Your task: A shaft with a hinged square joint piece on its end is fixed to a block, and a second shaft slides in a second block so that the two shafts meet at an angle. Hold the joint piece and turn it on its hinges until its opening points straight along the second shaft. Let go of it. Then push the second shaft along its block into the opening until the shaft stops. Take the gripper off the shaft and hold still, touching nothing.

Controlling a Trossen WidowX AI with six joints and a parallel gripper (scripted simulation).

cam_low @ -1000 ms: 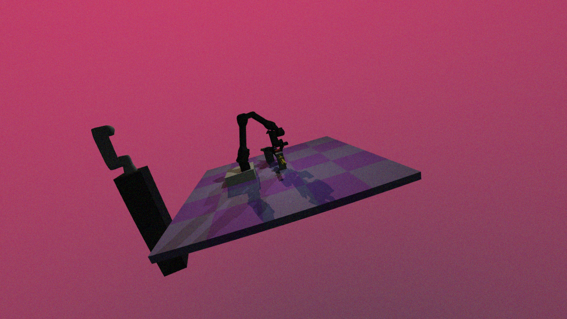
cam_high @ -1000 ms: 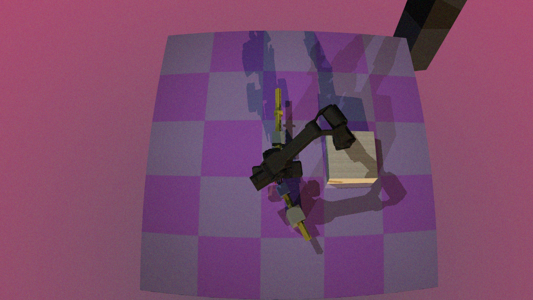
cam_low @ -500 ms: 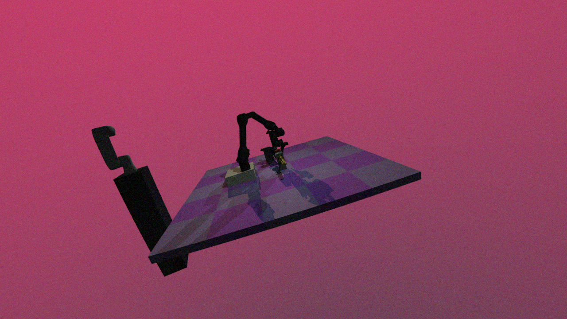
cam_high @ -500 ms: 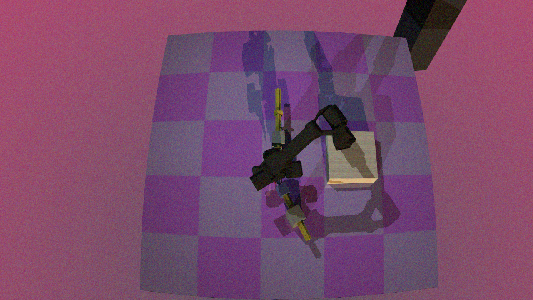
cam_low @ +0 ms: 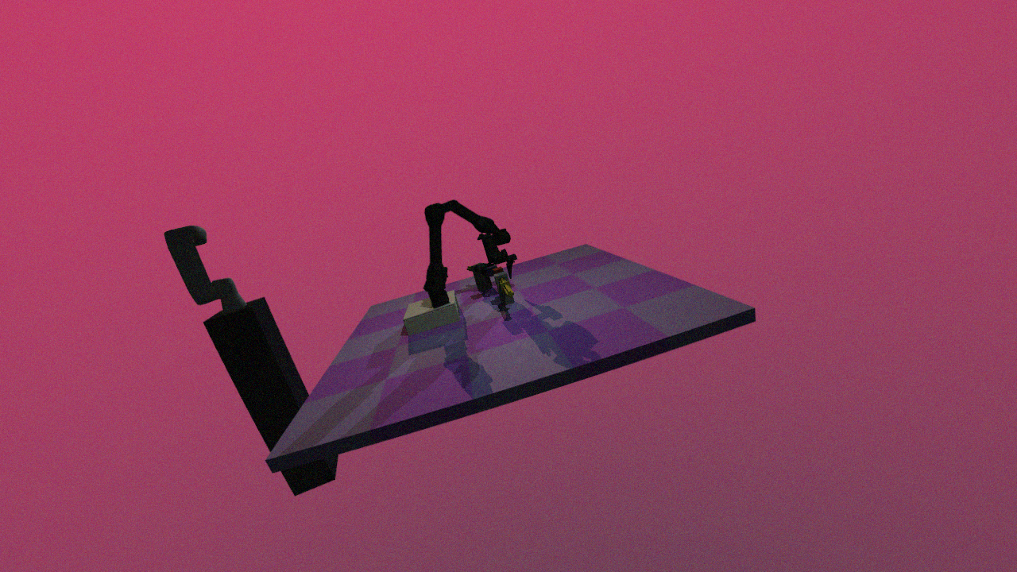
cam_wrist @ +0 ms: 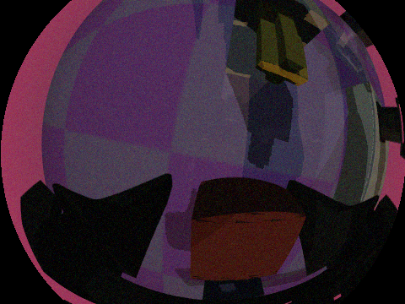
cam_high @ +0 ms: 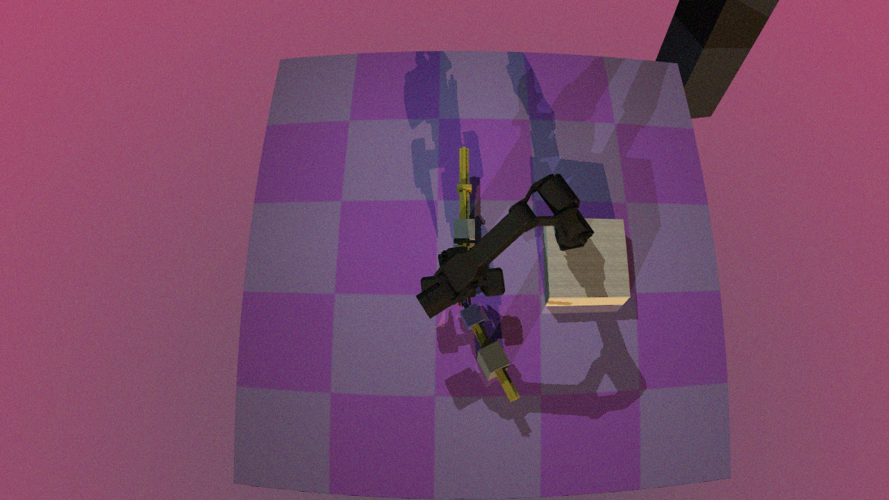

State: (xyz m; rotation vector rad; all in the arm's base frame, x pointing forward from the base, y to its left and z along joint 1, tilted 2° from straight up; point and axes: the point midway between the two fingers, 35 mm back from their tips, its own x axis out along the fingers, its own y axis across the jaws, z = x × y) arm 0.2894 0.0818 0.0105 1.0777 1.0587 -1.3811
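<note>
Now: gripper tip 4 cm below the red square joint piece and 1 cm to the right of it.
</note>
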